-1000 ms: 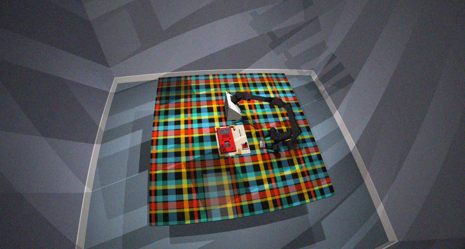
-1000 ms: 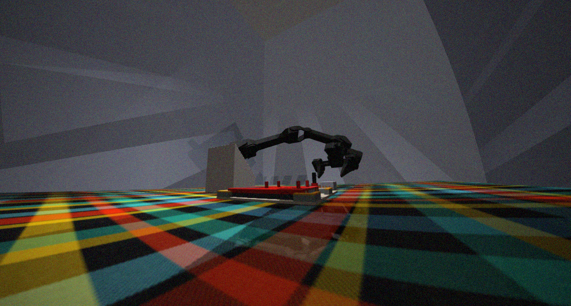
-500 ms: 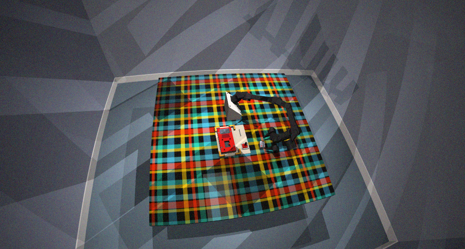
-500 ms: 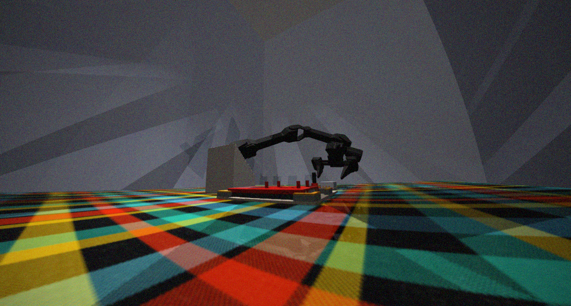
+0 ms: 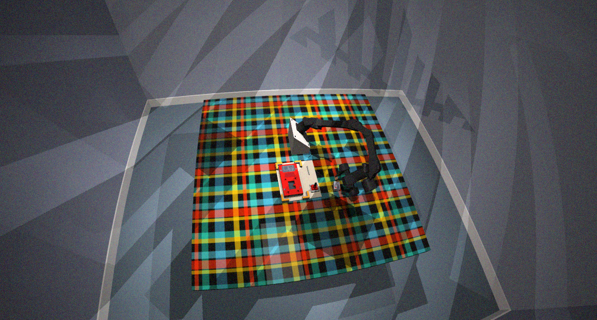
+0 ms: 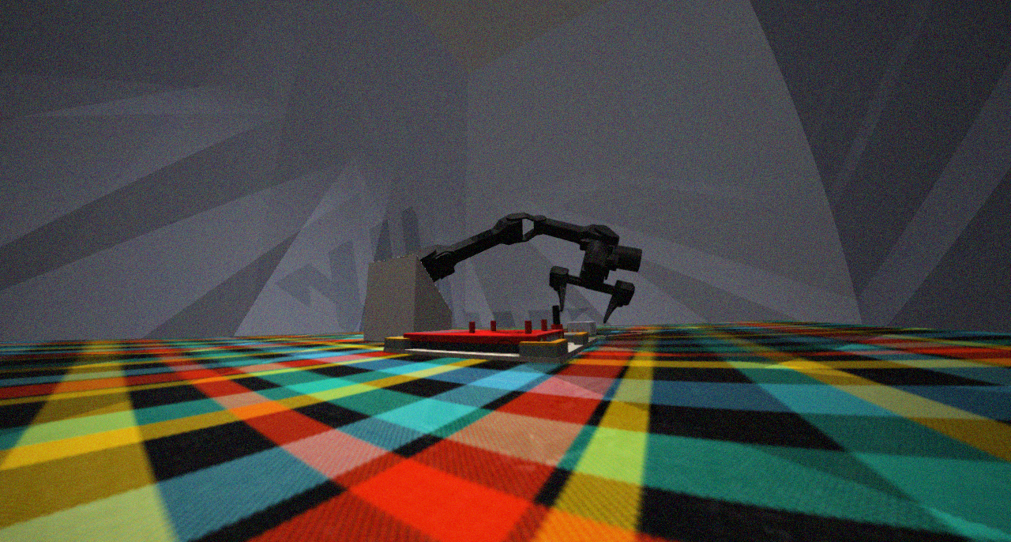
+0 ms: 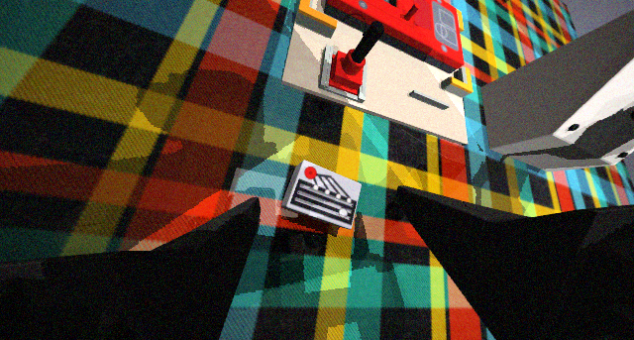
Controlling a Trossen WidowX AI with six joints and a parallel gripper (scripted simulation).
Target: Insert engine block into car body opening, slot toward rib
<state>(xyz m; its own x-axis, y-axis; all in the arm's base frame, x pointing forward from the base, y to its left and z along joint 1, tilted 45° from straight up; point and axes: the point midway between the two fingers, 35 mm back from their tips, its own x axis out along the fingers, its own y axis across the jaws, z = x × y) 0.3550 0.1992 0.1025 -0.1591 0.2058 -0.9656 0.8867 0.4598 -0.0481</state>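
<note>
Right now my gripper tip is 30 mm above the engine block.
</note>
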